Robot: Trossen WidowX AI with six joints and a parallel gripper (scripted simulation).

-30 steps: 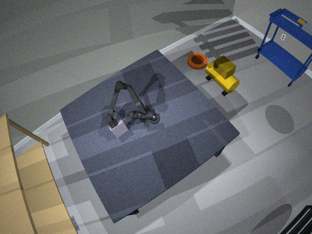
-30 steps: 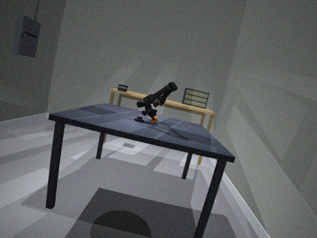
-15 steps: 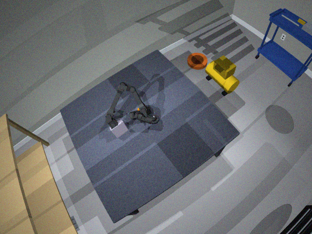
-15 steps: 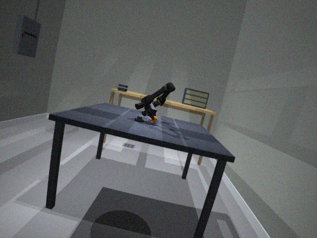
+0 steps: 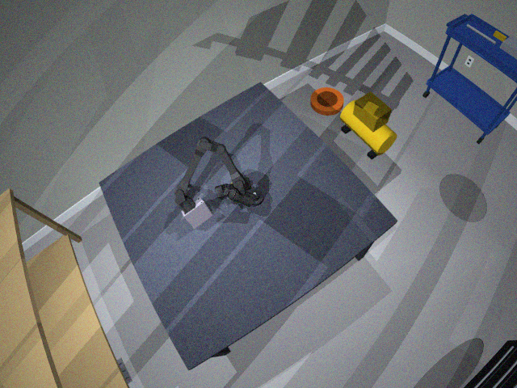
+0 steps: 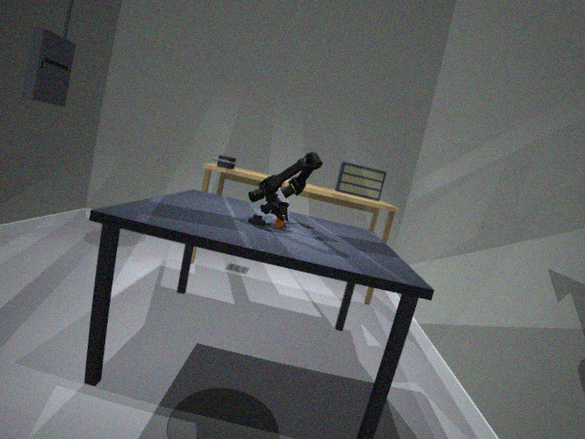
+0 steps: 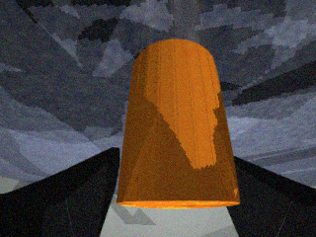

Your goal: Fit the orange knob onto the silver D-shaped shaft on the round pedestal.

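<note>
The orange knob is 1 cm behind my gripper tip, 2 cm to the right of it and 1 cm above it. From my gripper tip the other things lie so: round dark pedestal: 6 cm ahead, 13 cm to the right.
</note>
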